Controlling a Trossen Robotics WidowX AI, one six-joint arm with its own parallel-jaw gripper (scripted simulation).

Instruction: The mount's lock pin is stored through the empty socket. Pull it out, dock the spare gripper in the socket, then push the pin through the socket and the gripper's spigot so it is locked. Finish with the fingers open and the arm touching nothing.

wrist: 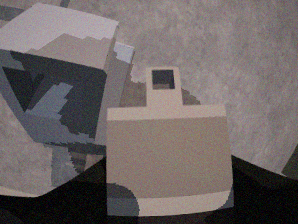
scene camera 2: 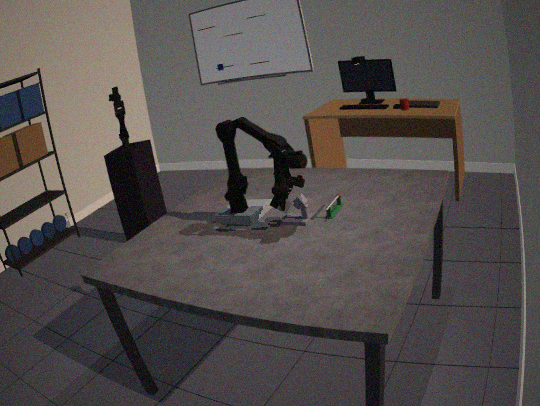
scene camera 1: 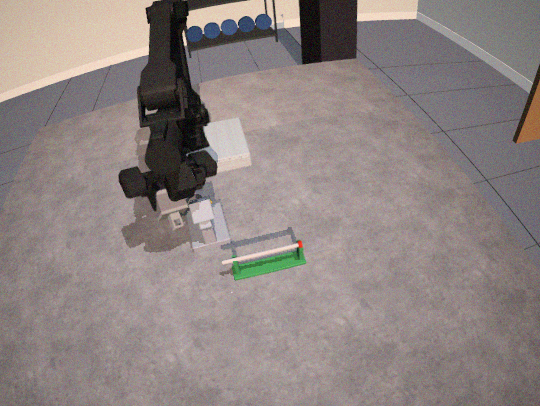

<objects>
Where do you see a mount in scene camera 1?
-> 207, 227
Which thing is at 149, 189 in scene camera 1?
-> My gripper.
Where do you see a green cradle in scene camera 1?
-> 295, 258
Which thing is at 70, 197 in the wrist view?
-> My gripper.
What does my gripper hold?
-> A spare gripper.
</objects>
